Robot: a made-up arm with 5 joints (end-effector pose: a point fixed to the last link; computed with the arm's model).
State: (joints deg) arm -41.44 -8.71 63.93 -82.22 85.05
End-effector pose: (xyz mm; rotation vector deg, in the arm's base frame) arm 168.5 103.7 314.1 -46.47 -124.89 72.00
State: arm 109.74 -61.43 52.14 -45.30 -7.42
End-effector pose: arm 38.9 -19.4 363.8 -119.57 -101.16 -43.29
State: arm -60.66 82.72 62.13 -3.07 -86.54
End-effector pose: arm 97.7 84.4 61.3 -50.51 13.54 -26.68
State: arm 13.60 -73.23 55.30 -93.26 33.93
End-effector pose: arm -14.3 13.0 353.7 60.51 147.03 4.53
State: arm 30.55 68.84 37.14 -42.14 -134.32
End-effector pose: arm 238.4 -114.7 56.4 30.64 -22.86 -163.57
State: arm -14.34 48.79 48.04 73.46 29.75
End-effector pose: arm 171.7 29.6 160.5 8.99 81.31 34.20
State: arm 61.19 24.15 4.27 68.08 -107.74
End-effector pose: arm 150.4 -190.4 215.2 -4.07 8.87 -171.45
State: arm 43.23 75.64 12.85 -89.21 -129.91
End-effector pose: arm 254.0 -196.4 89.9 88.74 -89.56 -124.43
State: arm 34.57 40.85 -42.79 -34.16 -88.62
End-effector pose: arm 309.7 -182.7 320.3 67.74 -125.17 -64.47
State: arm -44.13 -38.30 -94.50 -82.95 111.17
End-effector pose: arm -58.7 -106.3 361.9 38.59 61.46 137.62
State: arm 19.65 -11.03 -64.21 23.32 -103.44
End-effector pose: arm 143.5 -36.2 486.7 106.79 -113.36 -47.86
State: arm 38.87 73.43 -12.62 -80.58 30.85
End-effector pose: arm 295.6 -202.1 129.6 -60.60 -91.67 -7.28
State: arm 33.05 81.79 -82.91 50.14 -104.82
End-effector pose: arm 333.3 -188.0 111.7 32.00 -42.04 -133.14
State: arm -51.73 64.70 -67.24 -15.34 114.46
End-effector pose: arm 271.1 279.6 234.5 -69.00 -119.66 99.53
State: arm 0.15 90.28 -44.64 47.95 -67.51
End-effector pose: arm 316.4 -2.7 6.6 -2.20 3.13 -70.42
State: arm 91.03 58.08 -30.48 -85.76 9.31
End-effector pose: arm 40.3 -317.5 245.5 -115.66 -101.34 -29.49
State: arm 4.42 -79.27 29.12 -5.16 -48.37
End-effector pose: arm 6.3 1.2 368.0 58.65 -135.73 -21.53
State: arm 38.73 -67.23 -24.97 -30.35 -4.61
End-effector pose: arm -70.6 92.5 419.6 40.27 143.60 -17.06
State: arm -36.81 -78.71 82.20 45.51 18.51
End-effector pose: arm 47.1 -3.2 200.9 7.76 -41.70 50.21
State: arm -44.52 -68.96 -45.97 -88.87 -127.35
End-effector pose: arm -100.1 -148.4 327.6 -72.03 3.36 -75.17
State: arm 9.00 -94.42 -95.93 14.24 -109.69
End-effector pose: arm -238.5 43.4 189.4 -85.83 67.68 -89.09
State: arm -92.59 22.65 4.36 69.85 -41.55
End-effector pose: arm 40.4 212.8 220.0 -6.57 2.59 48.19
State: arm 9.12 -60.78 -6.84 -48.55 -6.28
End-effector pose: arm -46.4 13.1 433.6 0.07 154.06 -5.66
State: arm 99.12 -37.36 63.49 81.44 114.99
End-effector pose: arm 42.6 -21.2 244.8 16.95 -4.75 12.98
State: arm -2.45 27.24 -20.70 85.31 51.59
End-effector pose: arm 285.3 8.2 239.7 0.75 1.76 51.25
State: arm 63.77 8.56 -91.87 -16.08 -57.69
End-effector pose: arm 91.0 -91.8 487.4 5.03 175.08 -12.72
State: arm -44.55 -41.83 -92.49 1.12 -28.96
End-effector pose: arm -60.5 -109.6 438.1 -84.60 107.70 6.04
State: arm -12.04 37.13 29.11 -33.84 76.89
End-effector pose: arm 309.1 53.6 176.4 -32.45 -53.95 78.20
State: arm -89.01 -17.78 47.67 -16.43 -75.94
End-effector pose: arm 52.8 159.6 299.6 76.19 -8.18 8.70
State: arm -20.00 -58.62 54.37 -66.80 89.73
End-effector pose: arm 60.6 2.4 371.1 -92.24 -139.52 22.43
